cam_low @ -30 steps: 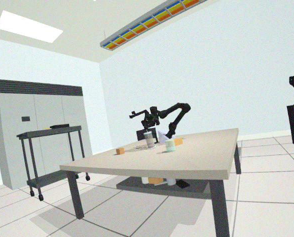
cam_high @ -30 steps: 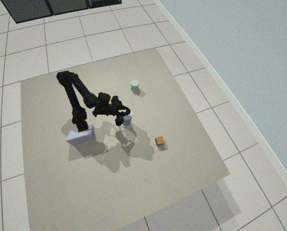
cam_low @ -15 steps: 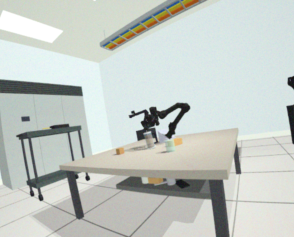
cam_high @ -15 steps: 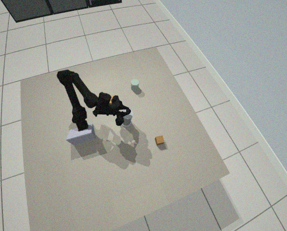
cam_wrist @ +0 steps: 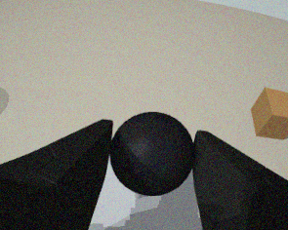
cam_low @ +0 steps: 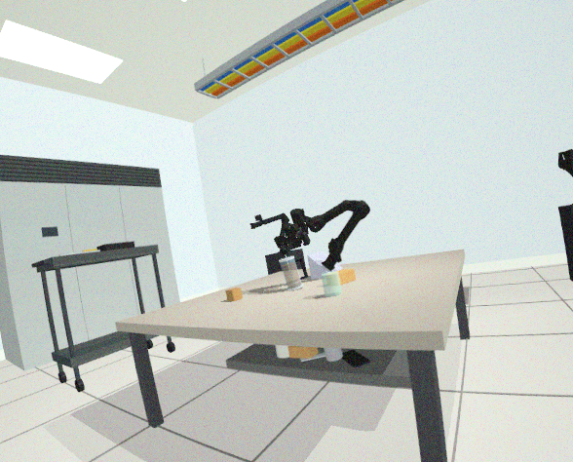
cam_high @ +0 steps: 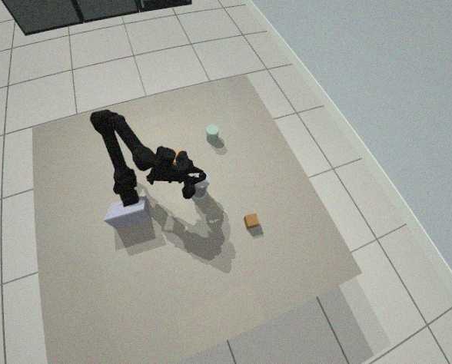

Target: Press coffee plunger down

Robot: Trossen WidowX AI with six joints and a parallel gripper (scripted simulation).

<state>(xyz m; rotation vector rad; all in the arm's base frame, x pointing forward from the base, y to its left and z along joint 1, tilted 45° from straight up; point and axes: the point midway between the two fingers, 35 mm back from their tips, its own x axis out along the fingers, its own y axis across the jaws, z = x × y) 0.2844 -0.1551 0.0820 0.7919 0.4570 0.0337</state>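
My gripper tip is now 3 cm past the coffee press, 2 cm to the right of it and 9 cm above it. Also, from my gripper tip: pale green cup 15 cm ahead, 28 cm to the left, 14 cm below; orange cube 14 cm ahead, 22 cm to the right, 16 cm below.
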